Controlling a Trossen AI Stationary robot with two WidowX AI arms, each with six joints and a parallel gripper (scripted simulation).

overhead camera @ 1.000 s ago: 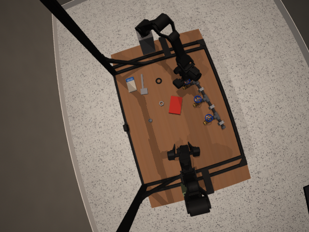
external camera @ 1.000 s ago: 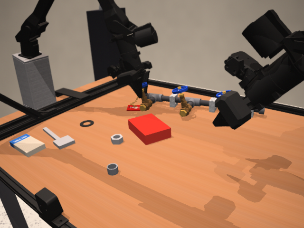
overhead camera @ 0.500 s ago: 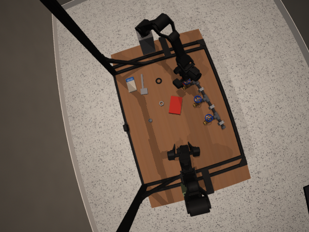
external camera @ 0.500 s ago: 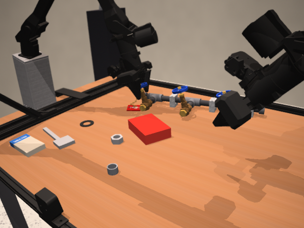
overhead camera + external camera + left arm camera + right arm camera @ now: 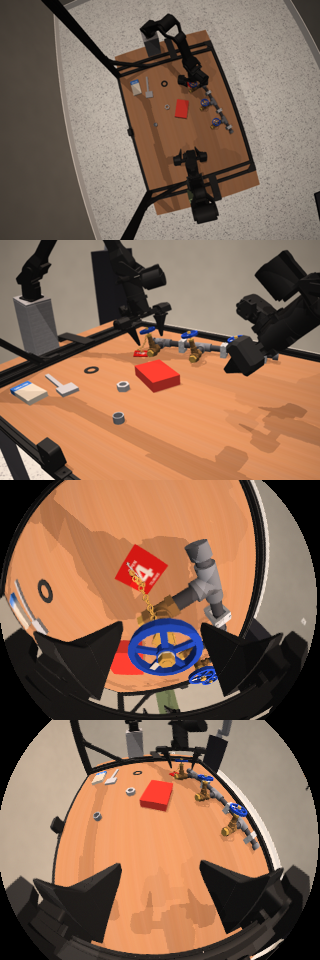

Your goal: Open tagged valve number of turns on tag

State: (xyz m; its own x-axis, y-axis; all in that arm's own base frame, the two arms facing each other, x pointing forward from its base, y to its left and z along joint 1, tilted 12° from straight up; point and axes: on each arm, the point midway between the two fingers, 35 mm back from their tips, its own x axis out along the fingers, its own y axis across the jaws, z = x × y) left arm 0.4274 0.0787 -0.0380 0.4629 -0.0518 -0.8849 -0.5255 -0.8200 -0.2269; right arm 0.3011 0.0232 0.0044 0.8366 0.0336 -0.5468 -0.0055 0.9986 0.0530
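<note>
Right now the red tag is 10 mm behind my left hand, 40 mm to the left of it and 90 mm below it. Round my left hand: box 380 mm behind, 120 mm to the left, 80 mm below; red block 110 mm behind, 120 mm to the right, 70 mm below; grey t-shaped piece 300 mm behind, 80 mm to the left, 80 mm below.
</note>
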